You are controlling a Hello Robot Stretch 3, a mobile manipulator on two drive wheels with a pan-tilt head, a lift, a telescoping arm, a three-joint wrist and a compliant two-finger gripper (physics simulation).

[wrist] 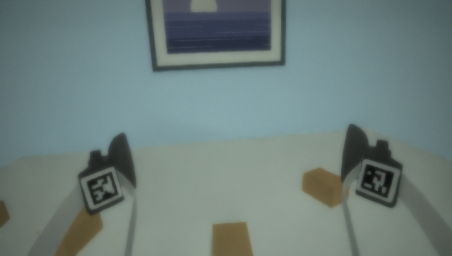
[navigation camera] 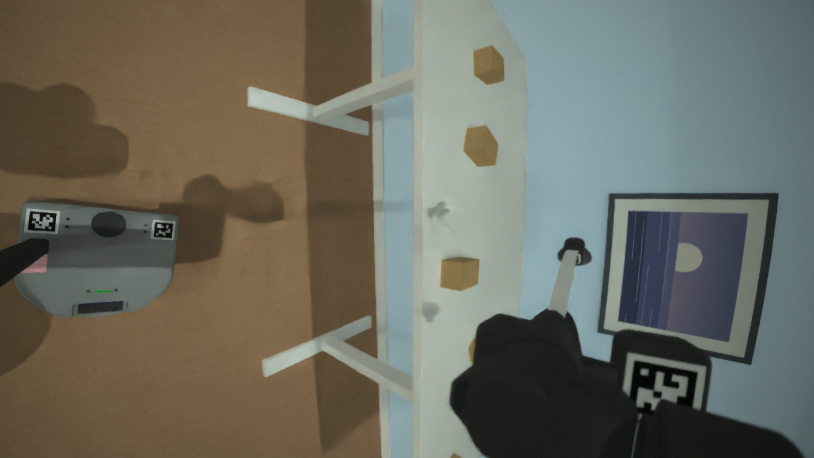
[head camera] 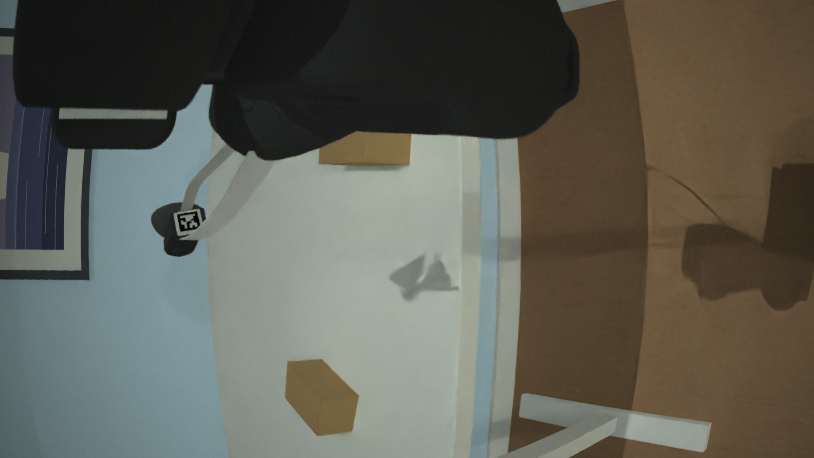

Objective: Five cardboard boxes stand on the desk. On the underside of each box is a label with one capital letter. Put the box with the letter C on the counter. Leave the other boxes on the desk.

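Frame: origin at the robot's base, x ahead, y left, z up, level; centimetres.
Seen in the pictures: gripper, fingertip midpoint: [wrist: 236,148] [navigation camera: 570,312]; robot's base at its link origin: [navigation camera: 109,223].
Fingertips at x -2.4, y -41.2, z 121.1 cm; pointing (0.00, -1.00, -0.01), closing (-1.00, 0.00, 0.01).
Offsets run from my fingertips to a thing's top centre. "pt": to the spot under its first point. Level surfaces: height alone.
My gripper [wrist: 236,148] is open and empty, held above the desk {dz -26.1 cm} [head camera: 341,256] [navigation camera: 500,216] [wrist: 175,200]. In the wrist view, one brown box {dz -21.1, dx +1.1, dy -14.0 cm} [wrist: 232,240] shows low between the fingers, another {dz -21.1, dx -21.5, dy -34.2 cm} [wrist: 324,187] is partly behind the right finger, another {dz -21.1, dx +32.1, dy -19.5 cm} [wrist: 80,234] is behind the left finger, and one {pt dz -24.0, dx +52.9, dy -24.7 cm} [wrist: 3,214] is at the left edge. In the navigation view, boxes {pt dz -22.1, dx +52.4, dy -17.0 cm} [navigation camera: 488,65] {pt dz -21.5, dx +30.4, dy -14.6 cm} [navigation camera: 481,146] {pt dz -21.6, dx +1.3, dy -9.5 cm} [navigation camera: 459,274] stand along the desk; another [navigation camera: 471,348] is mostly hidden by the wrist. The head view shows two boxes {pt dz -21.1, dx +2.7, dy -9.5 cm} [head camera: 364,149] {pt dz -21.4, dx +29.9, dy -15.0 cm} [head camera: 322,397]. No letter shows, nor does the counter.
A framed picture [head camera: 76,262] [navigation camera: 688,273] [wrist: 215,59] hangs on the blue wall behind the desk. White desk legs [navigation camera: 364,99] [navigation camera: 370,367] [head camera: 654,427] reach out over the brown floor. My grey base [navigation camera: 102,250] stands on the floor in front of the desk.
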